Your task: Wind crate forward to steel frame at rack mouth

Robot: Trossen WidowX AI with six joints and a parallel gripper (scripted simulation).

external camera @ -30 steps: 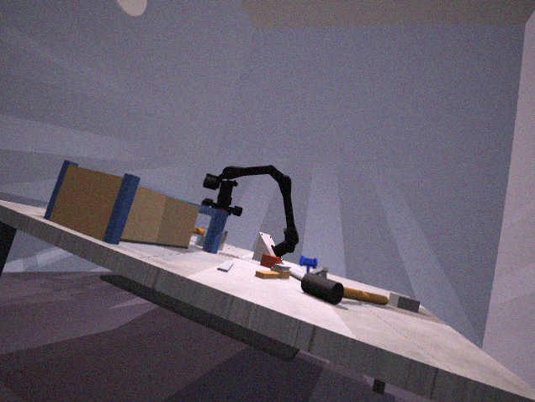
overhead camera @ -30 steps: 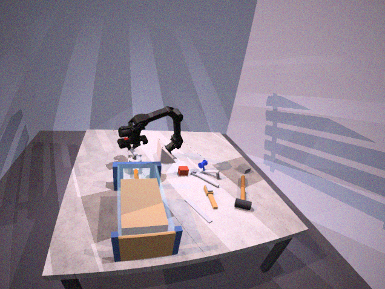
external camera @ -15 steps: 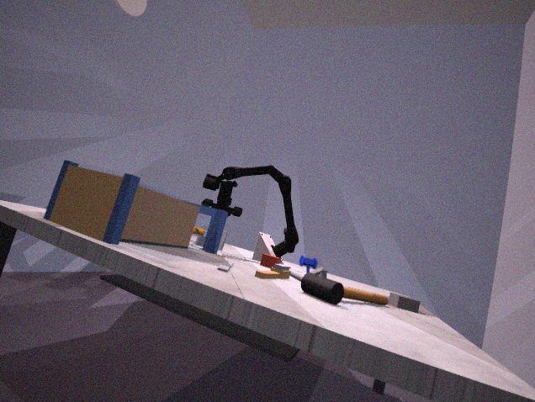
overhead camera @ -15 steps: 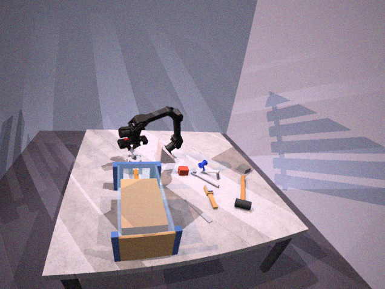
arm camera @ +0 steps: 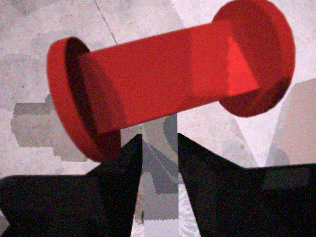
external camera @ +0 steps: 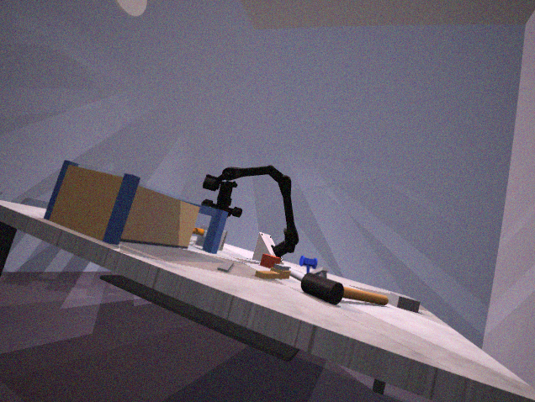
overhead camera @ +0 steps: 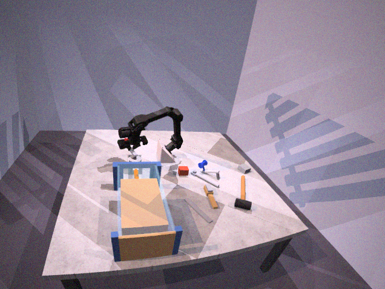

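My gripper tip is 20 mm past the red winch handle grip, 10 mm to the left of it and 50 mm below it. Also, from my gripper tip: winch handle 10 mm ahead, 20 mm above; pale winch body 50 mm ahead, 20 mm to the left, 80 mm below; clear-panelled cubby 470 mm ahead, 70 mm to the left, 10 mm above.
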